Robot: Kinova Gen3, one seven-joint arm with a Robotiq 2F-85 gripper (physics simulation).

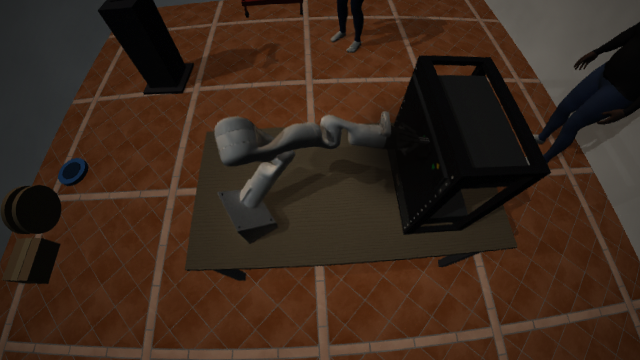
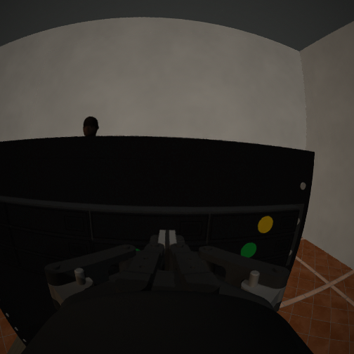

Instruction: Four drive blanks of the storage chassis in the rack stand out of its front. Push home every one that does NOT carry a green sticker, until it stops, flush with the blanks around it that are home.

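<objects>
Image 1 and image 2 both show a black rack. One and the same spot on the rack (image 2: 74, 195) is (image 1: 429, 113).
</objects>
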